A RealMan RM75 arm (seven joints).
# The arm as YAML. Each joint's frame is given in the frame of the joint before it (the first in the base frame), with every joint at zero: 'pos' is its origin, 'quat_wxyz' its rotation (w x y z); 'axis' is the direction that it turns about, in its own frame. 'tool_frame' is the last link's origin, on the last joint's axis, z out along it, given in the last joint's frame.
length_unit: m
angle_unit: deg
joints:
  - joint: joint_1
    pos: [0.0, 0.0, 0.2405]
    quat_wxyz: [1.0, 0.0, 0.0, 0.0]
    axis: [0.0, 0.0, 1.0]
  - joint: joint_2
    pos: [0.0, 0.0, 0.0]
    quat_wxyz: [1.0, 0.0, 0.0, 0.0]
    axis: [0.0, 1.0, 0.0]
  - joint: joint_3
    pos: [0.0, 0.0, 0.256]
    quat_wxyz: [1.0, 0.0, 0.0, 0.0]
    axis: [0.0, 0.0, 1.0]
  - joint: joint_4
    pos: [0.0, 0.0, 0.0]
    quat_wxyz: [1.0, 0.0, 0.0, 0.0]
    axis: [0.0, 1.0, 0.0]
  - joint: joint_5
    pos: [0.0, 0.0, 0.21]
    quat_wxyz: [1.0, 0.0, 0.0, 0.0]
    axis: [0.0, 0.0, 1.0]
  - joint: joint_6
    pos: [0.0, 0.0, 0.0]
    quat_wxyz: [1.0, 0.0, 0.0, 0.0]
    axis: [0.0, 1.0, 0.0]
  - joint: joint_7
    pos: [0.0, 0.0, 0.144]
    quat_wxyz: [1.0, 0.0, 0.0, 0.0]
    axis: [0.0, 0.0, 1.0]
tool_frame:
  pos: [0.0, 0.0, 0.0]
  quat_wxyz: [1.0, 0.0, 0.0, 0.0]
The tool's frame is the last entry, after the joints.
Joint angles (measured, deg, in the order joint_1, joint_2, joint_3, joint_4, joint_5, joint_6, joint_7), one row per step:
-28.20, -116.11, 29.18, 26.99, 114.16, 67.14, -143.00
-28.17, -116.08, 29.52, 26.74, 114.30, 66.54, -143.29
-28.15, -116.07, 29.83, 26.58, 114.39, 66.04, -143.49
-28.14, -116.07, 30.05, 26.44, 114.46, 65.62, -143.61
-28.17, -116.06, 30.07, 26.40, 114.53, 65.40, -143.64
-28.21, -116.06, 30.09, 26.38, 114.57, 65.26, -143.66
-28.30, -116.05, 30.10, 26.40, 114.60, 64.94, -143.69
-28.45, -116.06, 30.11, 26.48, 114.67, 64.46, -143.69
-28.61, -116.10, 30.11, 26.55, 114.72, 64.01, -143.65
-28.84, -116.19, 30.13, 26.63, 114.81, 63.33, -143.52
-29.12, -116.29, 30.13, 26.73, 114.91, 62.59, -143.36
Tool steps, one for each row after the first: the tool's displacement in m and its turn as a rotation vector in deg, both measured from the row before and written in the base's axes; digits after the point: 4 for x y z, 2 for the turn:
-0.0015, -0.0004, -0.0013, -0.25, 0.26, 0.58
-0.0011, -0.0002, -0.0010, -0.18, 0.26, 0.41
-0.0009, -0.0002, -0.0009, -0.12, 0.22, 0.32
-0.0004, 0.0002, -0.0001, 0.02, 0.15, 0.14
-0.0001, 0.0003, -0.0001, 0.01, 0.09, 0.06
-0.0002, 0.0009, 0.0003, 0.14, 0.22, 0.12
-0.0001, 0.0015, 0.0005, 0.22, 0.39, 0.11
0.0001, 0.0015, 0.0002, 0.21, 0.34, 0.06
0.0002, 0.0020, -0.0001, 0.27, 0.54, 0.05
0.0004, 0.0024, 0.0000, 0.32, 0.60, 0.01

